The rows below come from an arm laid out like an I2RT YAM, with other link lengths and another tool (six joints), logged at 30 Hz.
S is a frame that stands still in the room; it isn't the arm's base.
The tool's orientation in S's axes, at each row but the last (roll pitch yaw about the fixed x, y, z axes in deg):
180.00 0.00 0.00
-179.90 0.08 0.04
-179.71 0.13 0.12
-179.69 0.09 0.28
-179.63 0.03 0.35
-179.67 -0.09 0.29
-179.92 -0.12 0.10
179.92 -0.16 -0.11
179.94 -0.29 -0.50
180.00 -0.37 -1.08
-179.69 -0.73 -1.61
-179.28 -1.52 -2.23
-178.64 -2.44 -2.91
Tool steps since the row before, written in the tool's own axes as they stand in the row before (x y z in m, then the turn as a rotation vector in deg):
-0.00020 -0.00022 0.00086 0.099 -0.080 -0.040
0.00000 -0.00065 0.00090 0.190 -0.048 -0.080
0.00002 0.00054 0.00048 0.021 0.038 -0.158
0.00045 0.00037 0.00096 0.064 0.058 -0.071
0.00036 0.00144 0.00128 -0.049 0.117 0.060
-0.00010 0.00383 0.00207 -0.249 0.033 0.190
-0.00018 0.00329 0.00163 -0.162 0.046 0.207
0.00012 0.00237 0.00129 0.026 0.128 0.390
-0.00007 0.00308 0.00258 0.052 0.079 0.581
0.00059 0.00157 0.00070 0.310 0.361 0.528
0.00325 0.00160 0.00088 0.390 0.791 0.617
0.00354 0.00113 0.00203 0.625 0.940 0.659
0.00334 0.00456 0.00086 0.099 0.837 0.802
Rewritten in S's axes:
-0.00020 0.00022 -0.00086 0.099 0.080 0.040
0.00000 0.00065 -0.00090 0.190 0.048 0.080
0.00002 -0.00054 -0.00048 0.021 -0.039 0.158
0.00045 -0.00036 -0.00096 0.064 -0.058 0.071
0.00037 -0.00143 -0.00129 -0.048 -0.117 -0.061
-0.00008 -0.00382 -0.00209 -0.249 -0.033 -0.191
-0.00017 -0.00329 -0.00163 -0.161 -0.046 -0.207
0.00012 -0.00237 -0.00129 0.027 -0.129 -0.390
-0.00008 -0.00308 -0.00258 0.054 -0.080 -0.581
0.00056 -0.00158 -0.00070 0.307 -0.367 -0.526
0.00321 -0.00169 -0.00085 0.376 -0.799 -0.616
0.00355 -0.00124 -0.00195 0.606 -0.956 -0.654
0.00314 -0.00470 -0.00082 0.092 -0.823 -0.817

